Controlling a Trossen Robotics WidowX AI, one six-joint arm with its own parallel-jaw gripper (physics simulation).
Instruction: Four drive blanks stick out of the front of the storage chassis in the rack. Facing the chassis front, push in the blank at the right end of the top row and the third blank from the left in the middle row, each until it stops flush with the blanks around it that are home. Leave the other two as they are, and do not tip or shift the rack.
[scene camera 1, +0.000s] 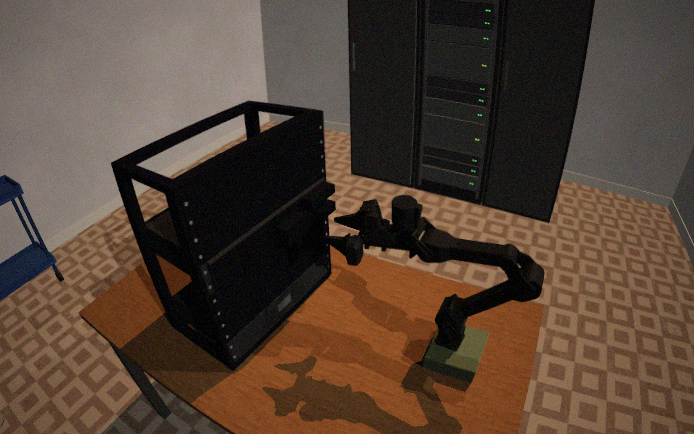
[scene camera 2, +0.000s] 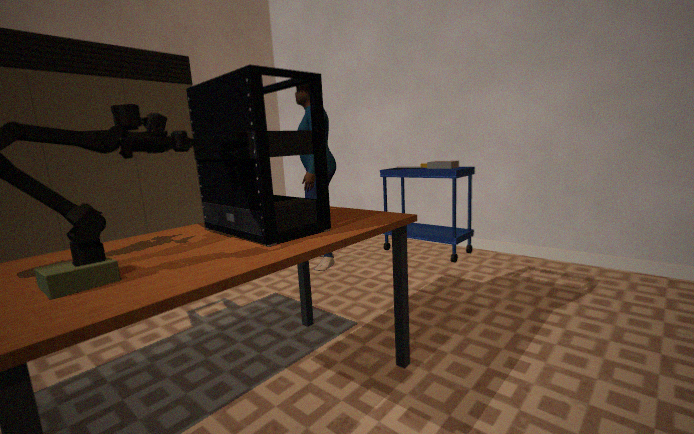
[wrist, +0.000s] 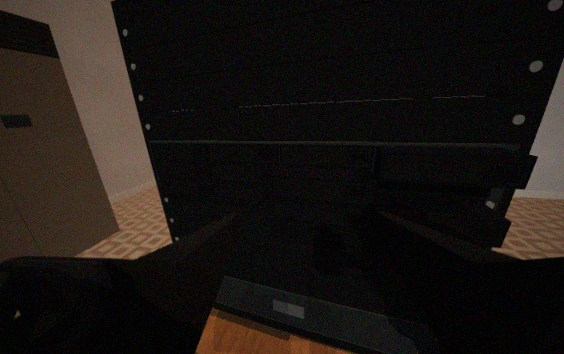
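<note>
The black rack stands upright on the table. The storage chassis is very dark, below a thin grey line across the rack front. The blank at the right end of the top row sticks out. Another blank sticks out below it at the right end. A dark shape juts from the chassis further left; its row and column are unclear. The third middle-row blank cannot be made out in the wrist view. My gripper is open and empty, close before the chassis front; contact cannot be judged.
A grey bottom panel with a pale label is on the rack. The wooden table carries rack and arm base. A person stands behind the rack. A blue cart and server cabinets stand beyond.
</note>
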